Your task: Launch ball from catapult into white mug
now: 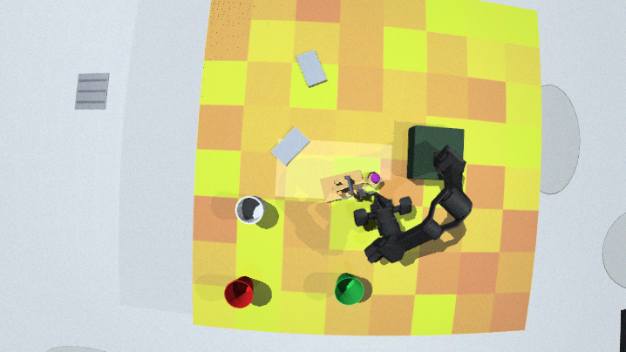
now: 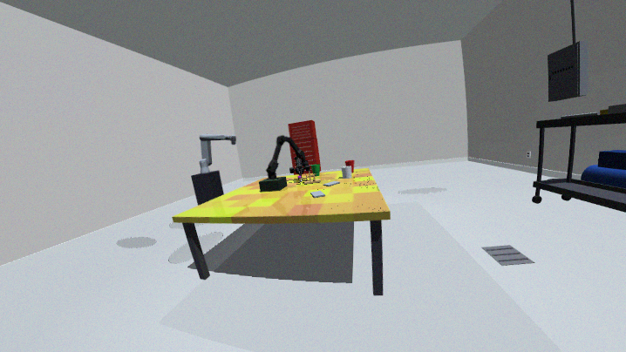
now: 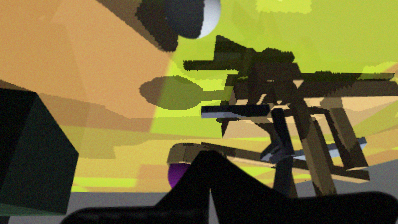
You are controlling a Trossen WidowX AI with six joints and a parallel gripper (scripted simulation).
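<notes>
The purple ball lies 5 cm to the right of my gripper tip and 1 cm behind it. The rest, counted from my gripper tip: white ball 6 cm to the left, 5 cm below, 1 cm behind; then green cup 30 cm to the left, 13 cm ahead, 3 cm below; then catapult 6 cm ahead, 3 cm to the right, 1 cm below.
</notes>
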